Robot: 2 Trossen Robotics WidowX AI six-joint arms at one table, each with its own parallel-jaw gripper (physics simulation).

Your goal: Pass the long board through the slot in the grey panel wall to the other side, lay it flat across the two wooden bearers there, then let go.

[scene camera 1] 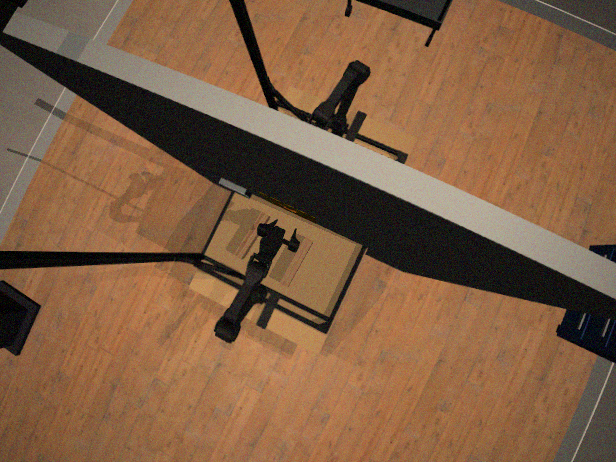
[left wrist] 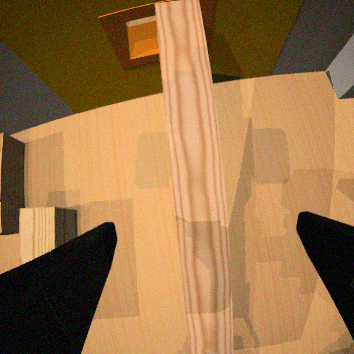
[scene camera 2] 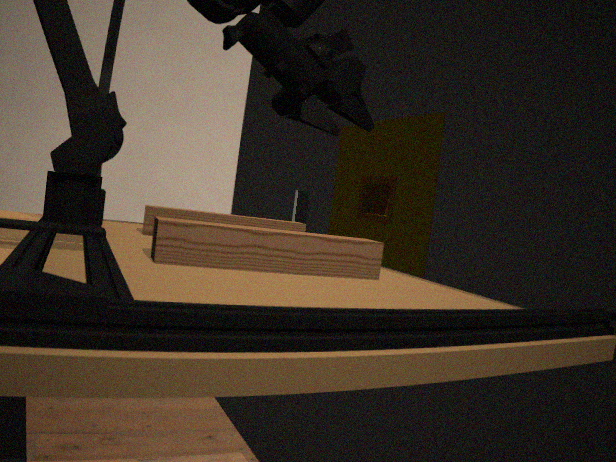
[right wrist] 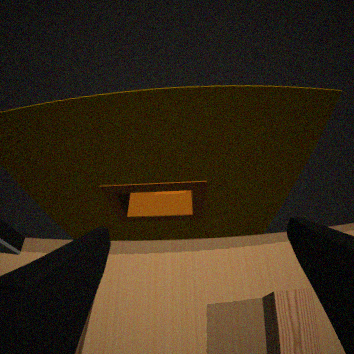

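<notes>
The long board (left wrist: 195, 150) runs below my open left gripper (left wrist: 208, 227), between and apart from its fingers. Its far end overlaps the right part of the slot (left wrist: 142, 41) (right wrist: 160, 204) (scene camera 2: 378, 197) in the left wrist view; I cannot tell whether it touches the frame. No board shows in the slot in the right wrist view. The grey panel wall (scene camera 1: 300, 140) (scene camera 2: 510, 150) stands between the two sides. My right gripper (scene camera 1: 285, 229) (scene camera 2: 354, 130) (right wrist: 199, 232) is open and empty above two wooden bearers, the near one (scene camera 2: 265, 250) and the far one (scene camera 2: 225, 216).
A yellow panel (scene camera 2: 390, 150) (right wrist: 225, 135) surrounds the slot. In the left wrist view a wooden block (left wrist: 37, 232) and a dark block (left wrist: 12, 185) stand at the left, and a grey piece (left wrist: 344, 67) at the right. A dark rail (scene camera 2: 320, 327) runs along the right arm's table edge.
</notes>
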